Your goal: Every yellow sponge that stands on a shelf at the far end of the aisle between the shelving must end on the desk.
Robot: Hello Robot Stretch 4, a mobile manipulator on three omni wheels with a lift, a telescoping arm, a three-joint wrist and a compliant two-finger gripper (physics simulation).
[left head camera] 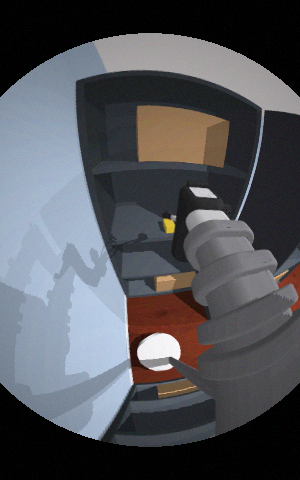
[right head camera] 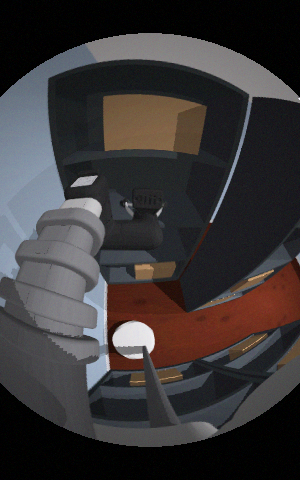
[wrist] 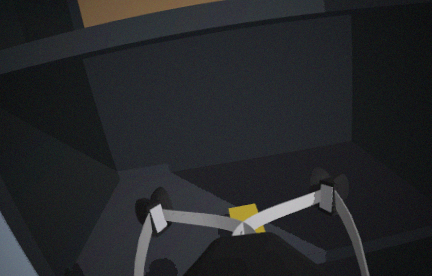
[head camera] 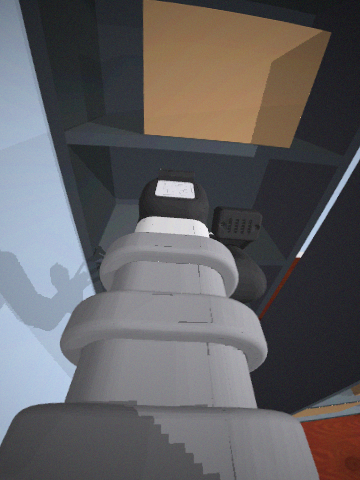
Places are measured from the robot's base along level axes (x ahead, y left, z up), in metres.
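Where they show: gripper, between the fingertips: [wrist: 240,194]; robot's base, origin of its link: [left head camera: 157,350] [right head camera: 134,338].
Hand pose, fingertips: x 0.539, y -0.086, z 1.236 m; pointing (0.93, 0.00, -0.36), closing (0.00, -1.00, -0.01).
Observation:
Each offset is from my fingertips to the top centre of the thing. "spot": to the spot under its first point.
A yellow sponge @(dx +0.243, dy +0.000, dz -0.228 m) [left head camera: 169,226] [wrist: 245,214] stands on the shelf board below the large box, at the far shelving unit. In the left head view it is beside the dark wrist; in the wrist view its lower part is hidden behind the finger strips and gripper body. My gripper [wrist: 240,194] [right head camera: 143,205] is open, its fingertips wide apart, inside the shelf compartment. The sponge shows between the two fingers in the wrist view, and no fingertip visibly touches it. The sponge is hidden in the head and right head views. The desk does not show clearly.
A large cardboard box @(dx +0.326, dy -0.030, dz +0.454 m) [head camera: 215,75] [left head camera: 172,135] [right head camera: 142,124] stands on the shelf above. Smaller boxes @(spot: dx +0.186, dy -0.116, dz -0.995 m) [left head camera: 172,282] [right head camera: 155,270] are on the lowest shelf. Pale wall [head camera: 30,175] is close on the left, a dark shelving side [right head camera: 250,175] on the right. A white disc [left head camera: 159,351] [right head camera: 133,339] is over the red floor.

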